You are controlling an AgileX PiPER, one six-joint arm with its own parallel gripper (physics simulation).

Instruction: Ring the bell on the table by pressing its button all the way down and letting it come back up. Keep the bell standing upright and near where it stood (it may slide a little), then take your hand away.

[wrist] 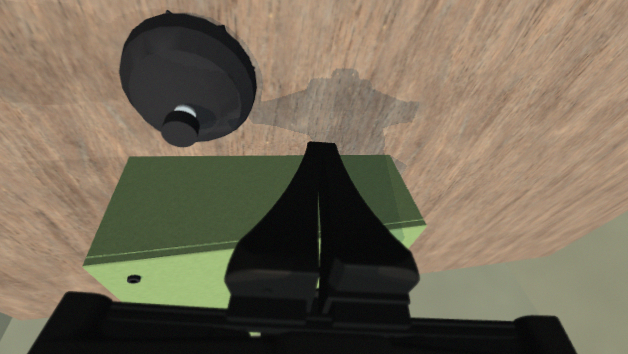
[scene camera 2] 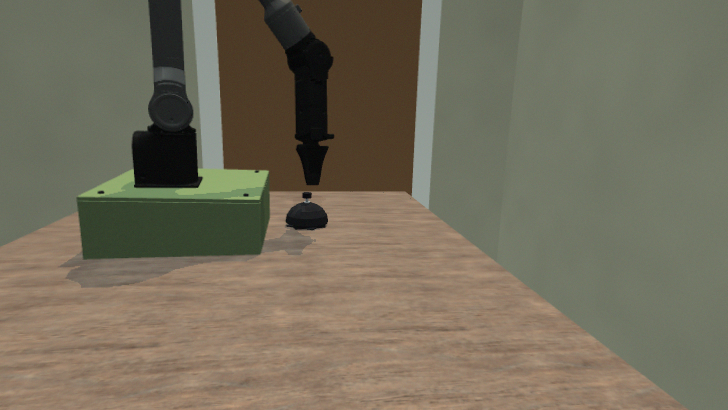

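Observation:
A black domed bell (scene camera 2: 306,215) (wrist: 182,75) stands upright on the wooden table (scene camera 2: 356,305) (wrist: 475,100). Its button (scene camera 2: 306,195) (wrist: 180,131) is up, with a short light stem showing beneath it. My gripper (scene camera 2: 312,183) (wrist: 320,157) is shut and empty, pointing down. In the scene view its tips are a little above the height of the button and slightly right of it, not touching. In the wrist view the bell lies to the upper left of the fingertips, with a gap between them.
A green box (scene camera 2: 173,229) (wrist: 200,200) carries the arm's base (scene camera 2: 165,157) and stands beside the bell, to its left in the scene view. The arm's shadow falls on the table near the bell. A wall (scene camera 2: 611,152) runs along the right, and a brown door (scene camera 2: 366,101) is behind.

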